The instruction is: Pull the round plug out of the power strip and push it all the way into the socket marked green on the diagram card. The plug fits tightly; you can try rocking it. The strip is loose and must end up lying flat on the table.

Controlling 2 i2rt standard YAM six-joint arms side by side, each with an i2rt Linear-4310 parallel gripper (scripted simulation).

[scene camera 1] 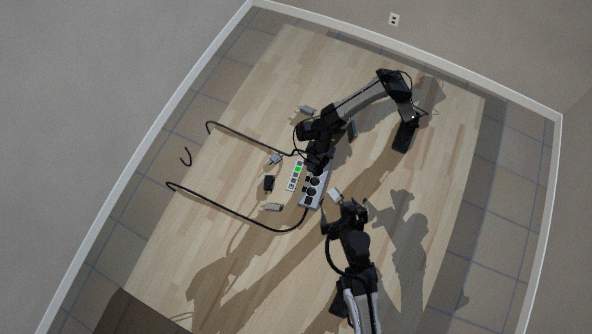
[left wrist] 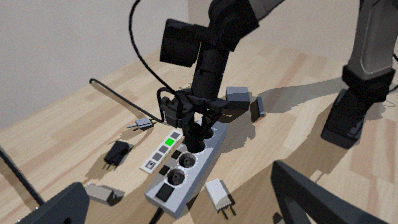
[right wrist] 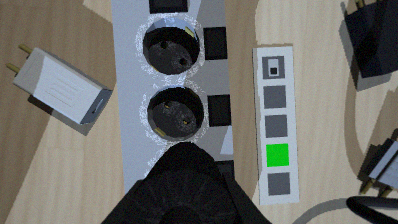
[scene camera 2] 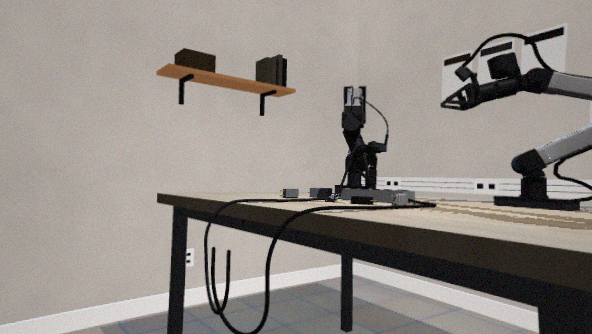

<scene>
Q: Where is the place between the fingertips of my right gripper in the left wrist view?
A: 192,138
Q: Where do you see a diagram card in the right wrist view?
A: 273,74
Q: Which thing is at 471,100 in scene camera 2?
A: My left gripper.
</scene>
